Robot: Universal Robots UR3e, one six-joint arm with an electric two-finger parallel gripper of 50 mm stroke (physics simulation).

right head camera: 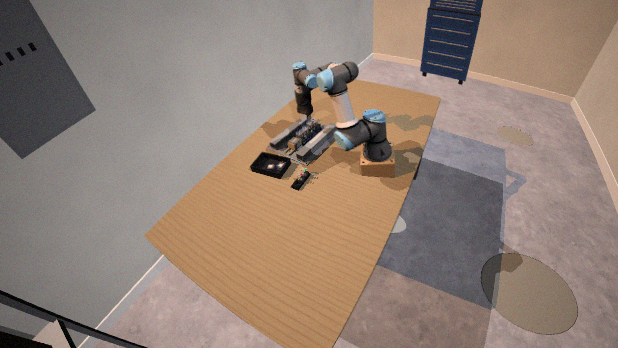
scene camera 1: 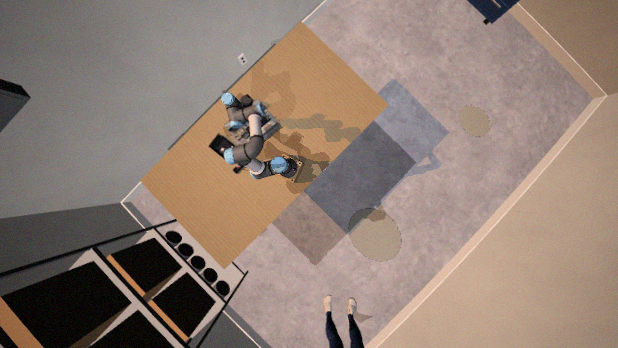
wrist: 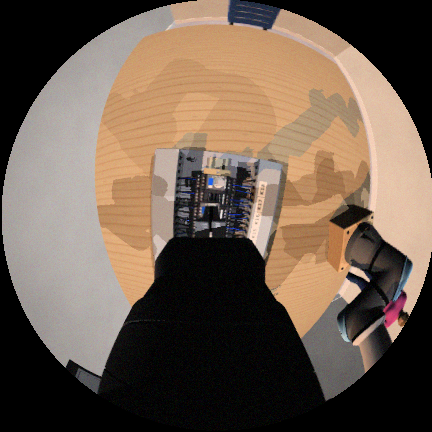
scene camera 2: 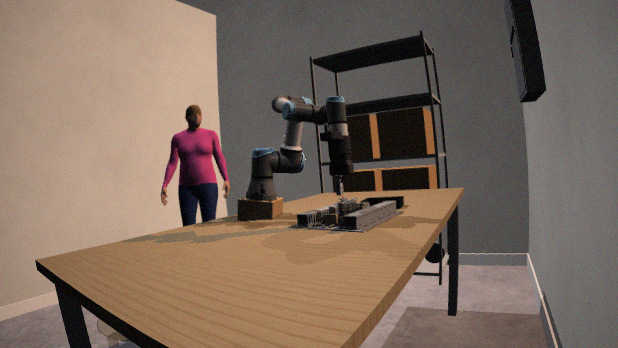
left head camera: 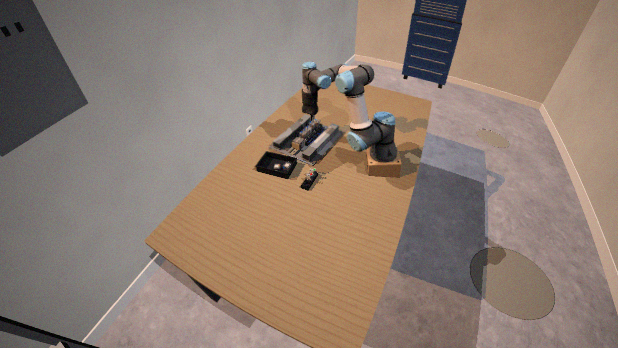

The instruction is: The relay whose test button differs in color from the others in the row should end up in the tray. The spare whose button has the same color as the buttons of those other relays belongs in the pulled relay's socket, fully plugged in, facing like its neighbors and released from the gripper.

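Where they show: gripper, between the fingertips: [right head camera: 309, 119] [wrist: 211, 213] [scene camera 2: 340, 195] [left head camera: 312, 119]; arm's base, origin of its link: [right head camera: 377, 152] [scene camera 1: 287, 168] [wrist: 358, 243] [scene camera 2: 261, 198] [left head camera: 383, 153].
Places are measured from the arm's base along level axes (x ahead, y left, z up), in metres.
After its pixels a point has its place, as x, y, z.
Observation:
My gripper [left head camera: 312, 118] @[0.414, -0.033, 0.016] [right head camera: 308, 117] @[0.414, -0.033, 0.016] [scene camera 2: 341, 196] @[0.414, -0.033, 0.016] [wrist: 211, 213] @[0.414, -0.033, 0.016] is shut and empty, pointing down close over the relay row. A relay with a blue button [wrist: 217, 182] @[0.411, -0.074, -0.009] sits at the far end of the row in the wrist view. A second relay [wrist: 204, 211], partly hidden by the fingers, shows some blue. The rest of the row is hidden. The black tray [left head camera: 271, 172] @[0.397, 0.334, -0.058] [right head camera: 265, 173] @[0.395, 0.334, -0.064] holds two pale-topped pieces; their button colors are too small to tell. A black holder [left head camera: 306, 184] @[0.230, 0.297, -0.074] [right head camera: 298, 184] @[0.226, 0.295, -0.074] beside it carries small parts with red and green spots.
Grey wire ducts [left head camera: 321, 143] [wrist: 166, 192] flank the row, with blue and dark wires between. A label strip [wrist: 259, 209] @[0.331, -0.040, -0.033] lies along the right duct. The arm's wooden base block [left head camera: 384, 167] @[-0.036, 0.066, -0.018] [scene camera 2: 260, 208] @[0.053, -0.057, -0.033] stands beside the panel. A person [scene camera 2: 197, 155] stands beyond the table.

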